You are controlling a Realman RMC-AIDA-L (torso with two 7-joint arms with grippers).
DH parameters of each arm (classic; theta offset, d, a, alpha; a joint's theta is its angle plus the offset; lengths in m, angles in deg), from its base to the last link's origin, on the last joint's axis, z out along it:
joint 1: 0 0.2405 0 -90
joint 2: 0 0 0 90
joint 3: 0 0.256 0 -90
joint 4: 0 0 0 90
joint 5: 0 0.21 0 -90
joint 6: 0 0 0 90
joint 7: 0 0.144 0 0
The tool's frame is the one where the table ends.
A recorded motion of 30 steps. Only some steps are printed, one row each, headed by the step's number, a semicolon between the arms.
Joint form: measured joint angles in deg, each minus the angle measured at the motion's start. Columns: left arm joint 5, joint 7, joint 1, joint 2, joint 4, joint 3, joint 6; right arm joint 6, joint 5, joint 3, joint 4, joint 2, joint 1, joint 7.
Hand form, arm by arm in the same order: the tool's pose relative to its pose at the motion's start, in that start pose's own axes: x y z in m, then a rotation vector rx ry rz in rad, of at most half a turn. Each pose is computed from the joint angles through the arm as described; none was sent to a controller.
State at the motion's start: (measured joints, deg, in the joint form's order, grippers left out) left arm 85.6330 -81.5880 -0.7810 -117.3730 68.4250 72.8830 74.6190; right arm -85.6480 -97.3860 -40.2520 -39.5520 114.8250 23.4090 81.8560
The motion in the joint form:
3: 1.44 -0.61 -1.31 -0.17 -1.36 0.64 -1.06; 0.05 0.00 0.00 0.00 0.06 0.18 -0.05
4: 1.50 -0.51 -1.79 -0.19 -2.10 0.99 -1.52; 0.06 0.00 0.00 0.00 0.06 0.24 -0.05
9: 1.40 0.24 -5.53 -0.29 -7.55 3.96 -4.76; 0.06 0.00 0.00 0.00 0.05 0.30 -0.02
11: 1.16 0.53 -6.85 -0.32 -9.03 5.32 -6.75; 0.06 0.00 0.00 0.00 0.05 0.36 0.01
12: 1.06 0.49 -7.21 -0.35 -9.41 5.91 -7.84; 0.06 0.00 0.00 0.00 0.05 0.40 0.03
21: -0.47 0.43 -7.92 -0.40 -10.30 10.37 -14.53; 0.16 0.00 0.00 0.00 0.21 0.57 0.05
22: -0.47 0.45 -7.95 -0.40 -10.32 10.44 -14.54; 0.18 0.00 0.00 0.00 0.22 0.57 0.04
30: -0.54 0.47 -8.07 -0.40 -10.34 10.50 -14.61; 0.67 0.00 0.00 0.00 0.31 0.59 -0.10
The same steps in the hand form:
3: -0.0038 -0.0011 0.0081 -0.0082 -0.0253 -0.0101; -0.0008 0.0001 0.0013 -0.0019 -0.0012 -0.0022
4: -0.0053 -0.0014 0.0111 -0.0105 -0.0295 -0.0137; -0.0011 0.0001 0.0016 -0.0024 -0.0014 -0.0029
9: -0.0144 -0.0017 0.0347 -0.0370 -0.0588 -0.0358; -0.0014 0.0000 0.0019 -0.0030 -0.0016 -0.0032
11: -0.0160 -0.0027 0.0438 -0.0362 -0.0700 -0.0346; -0.0017 0.0000 0.0023 -0.0038 -0.0019 -0.0034
12: -0.0167 -0.0035 0.0470 -0.0300 -0.0753 -0.0354; -0.0020 0.0000 0.0025 -0.0042 -0.0021 -0.0035
21: -0.0215 -0.0041 0.0619 0.0110 -0.1003 -0.0368; -0.0023 0.0005 0.0043 -0.0061 -0.0039 -0.0032
22: -0.0215 -0.0038 0.0622 0.0098 -0.1007 -0.0362; -0.0023 0.0005 0.0043 -0.0058 -0.0039 -0.0032
30: -0.0209 -0.0040 0.0629 0.0092 -0.0997 -0.0349; -0.0019 -0.0003 0.0049 0.0016 -0.0035 -0.0048

